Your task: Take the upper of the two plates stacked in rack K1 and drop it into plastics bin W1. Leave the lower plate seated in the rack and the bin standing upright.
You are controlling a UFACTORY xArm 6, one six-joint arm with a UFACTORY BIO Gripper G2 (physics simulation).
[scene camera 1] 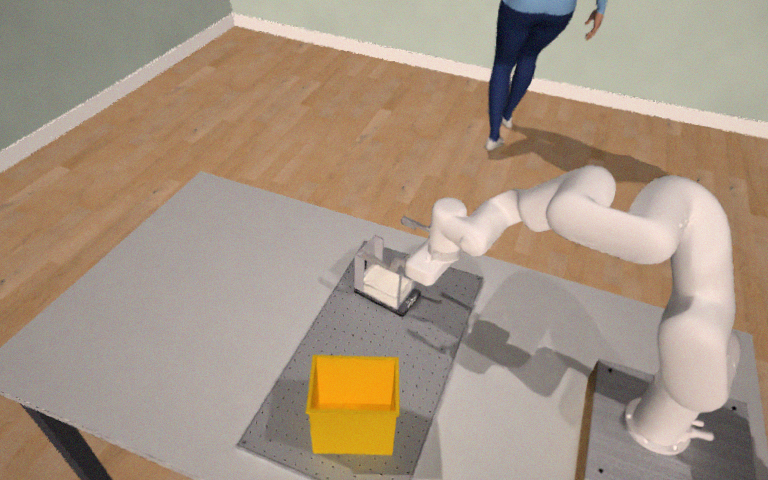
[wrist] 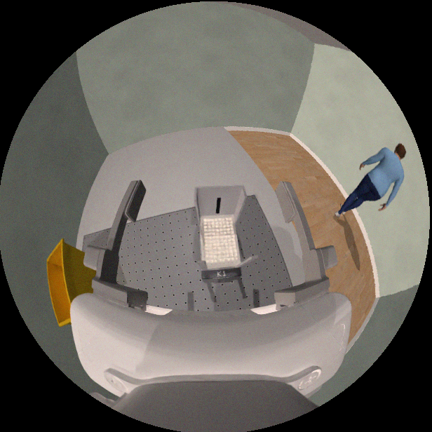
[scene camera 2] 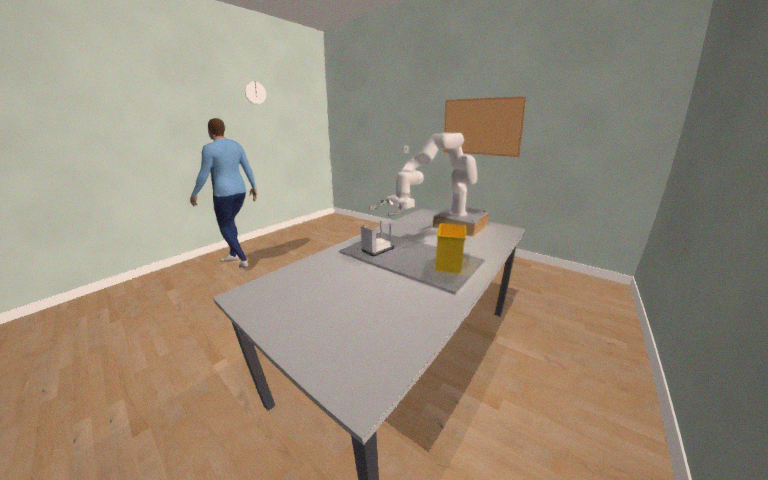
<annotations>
yellow plastics bin W1: scene camera 1; wrist; scene camera 2 450, 243
same spot on yellow plastics bin W1: (wrist: 68, 277) = (scene camera 1: 356, 363)
</annotations>
